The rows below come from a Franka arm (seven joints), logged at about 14 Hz.
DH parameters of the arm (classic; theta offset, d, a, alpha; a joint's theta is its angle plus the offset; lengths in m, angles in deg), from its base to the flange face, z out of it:
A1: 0 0.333 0 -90
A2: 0 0 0 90
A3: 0 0.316 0.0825 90
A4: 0 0 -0.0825 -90
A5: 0 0.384 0 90
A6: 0 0 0.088 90
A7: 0 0.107 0 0
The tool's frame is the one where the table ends.
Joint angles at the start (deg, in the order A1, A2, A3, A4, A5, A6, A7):
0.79, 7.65, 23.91, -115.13, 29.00, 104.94, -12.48
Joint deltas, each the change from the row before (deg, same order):
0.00, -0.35, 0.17, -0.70, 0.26, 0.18, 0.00
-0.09, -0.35, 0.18, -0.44, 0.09, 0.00, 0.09
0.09, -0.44, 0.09, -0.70, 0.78, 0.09, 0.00
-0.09, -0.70, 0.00, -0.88, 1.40, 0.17, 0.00
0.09, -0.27, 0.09, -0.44, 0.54, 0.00, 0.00
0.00, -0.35, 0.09, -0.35, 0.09, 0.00, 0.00
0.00, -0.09, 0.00, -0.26, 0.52, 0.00, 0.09
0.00, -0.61, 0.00, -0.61, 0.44, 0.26, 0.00
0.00, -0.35, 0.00, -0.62, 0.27, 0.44, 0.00
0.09, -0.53, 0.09, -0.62, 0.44, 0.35, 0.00
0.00, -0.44, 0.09, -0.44, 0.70, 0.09, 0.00
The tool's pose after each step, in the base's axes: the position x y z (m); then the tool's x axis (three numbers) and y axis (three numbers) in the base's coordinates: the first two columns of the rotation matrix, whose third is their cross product. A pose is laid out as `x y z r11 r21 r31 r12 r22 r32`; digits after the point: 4 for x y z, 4 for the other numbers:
0.4792 0.2608 0.3827 0.8506 0.4747 -0.2264 0.3076 -0.7981 -0.5181
0.4766 0.2610 0.3826 0.8502 0.4740 -0.2291 0.3063 -0.7994 -0.5169
0.4726 0.2623 0.3817 0.8506 0.4716 -0.2326 0.2991 -0.7978 -0.5235
0.4688 0.2618 0.3820 0.8559 0.4611 -0.2339 0.2823 -0.7958 -0.5357
0.4659 0.2632 0.3813 0.8554 0.4606 -0.2370 0.2779 -0.7941 -0.5405
0.4637 0.2635 0.3817 0.8549 0.4611 -0.2376 0.2786 -0.7945 -0.5396
0.4624 0.2637 0.3809 0.8562 0.4569 -0.2412 0.2702 -0.7939 -0.5447
0.4599 0.2631 0.3818 0.8594 0.4521 -0.2387 0.2666 -0.7946 -0.5455
0.4579 0.2623 0.3804 0.8624 0.4469 -0.2378 0.2625 -0.7964 -0.5448
0.4548 0.2631 0.3806 0.8646 0.4440 -0.2353 0.2606 -0.7965 -0.5456
0.4523 0.2638 0.3814 0.8666 0.4404 -0.2347 0.2546 -0.7946 -0.5511

